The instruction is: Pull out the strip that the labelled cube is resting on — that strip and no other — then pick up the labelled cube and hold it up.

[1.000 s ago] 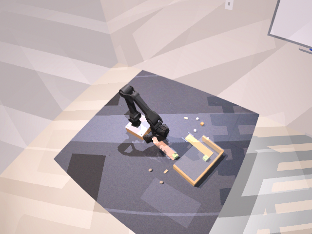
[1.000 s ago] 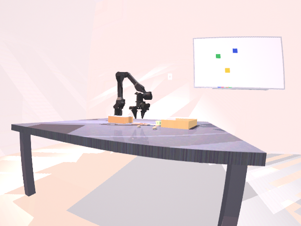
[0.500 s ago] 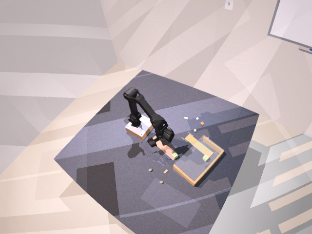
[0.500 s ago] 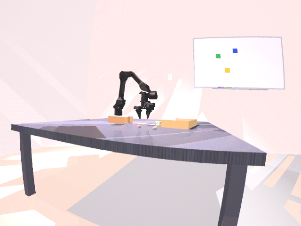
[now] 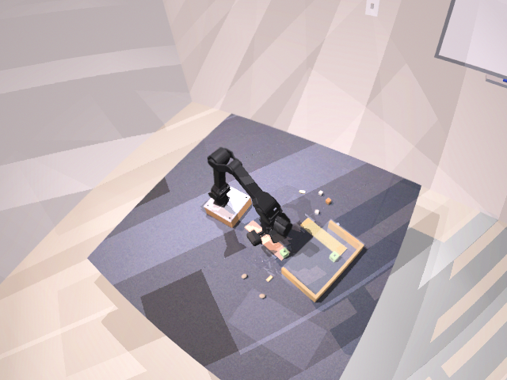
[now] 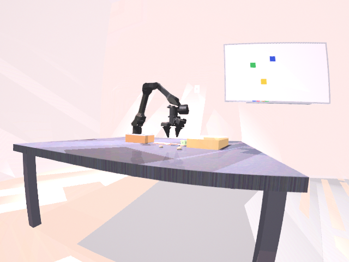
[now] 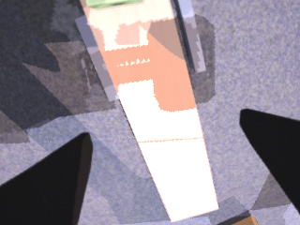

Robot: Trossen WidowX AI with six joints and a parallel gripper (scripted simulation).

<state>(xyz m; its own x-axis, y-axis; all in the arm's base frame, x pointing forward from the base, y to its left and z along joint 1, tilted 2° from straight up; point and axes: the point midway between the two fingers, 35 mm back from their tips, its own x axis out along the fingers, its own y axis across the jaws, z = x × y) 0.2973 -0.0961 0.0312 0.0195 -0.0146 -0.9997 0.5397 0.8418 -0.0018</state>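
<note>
My gripper tip is 5 cm above the salmon strip, 2 cm past it and 1 cm to the right of it.
</note>
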